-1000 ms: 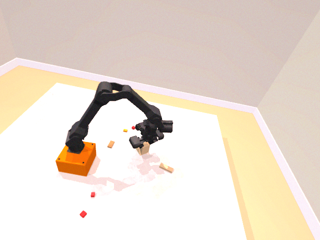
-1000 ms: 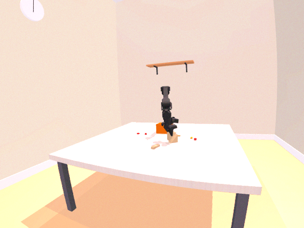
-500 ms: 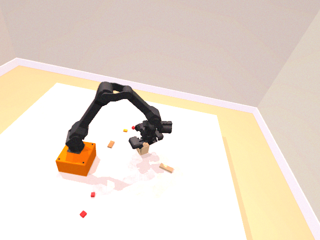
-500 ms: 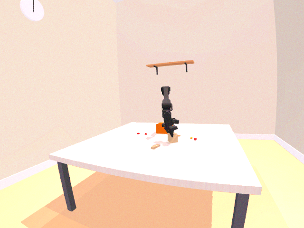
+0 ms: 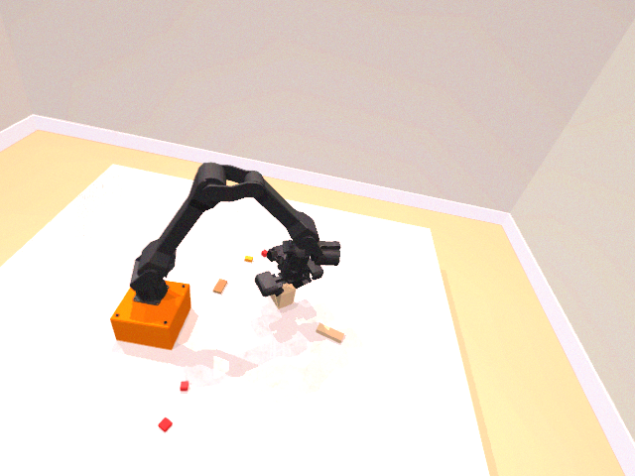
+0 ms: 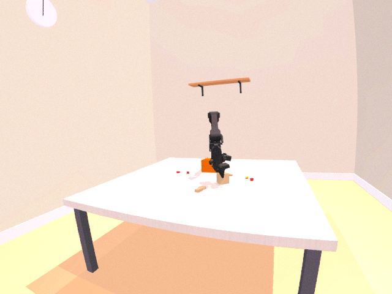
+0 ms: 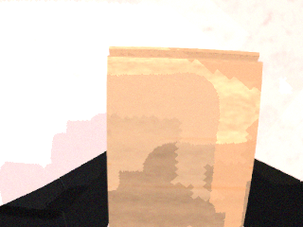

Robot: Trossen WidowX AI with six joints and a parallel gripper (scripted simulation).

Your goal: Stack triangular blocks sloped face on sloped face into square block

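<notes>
Right now my gripper tip is 10 mm below the tan triangular block. Round my gripper tip: yellow bit (140 mm behind, 140 mm to the left, 40 mm below); then tan plank (150 mm ahead, 80 mm to the right, 30 mm below).
</notes>
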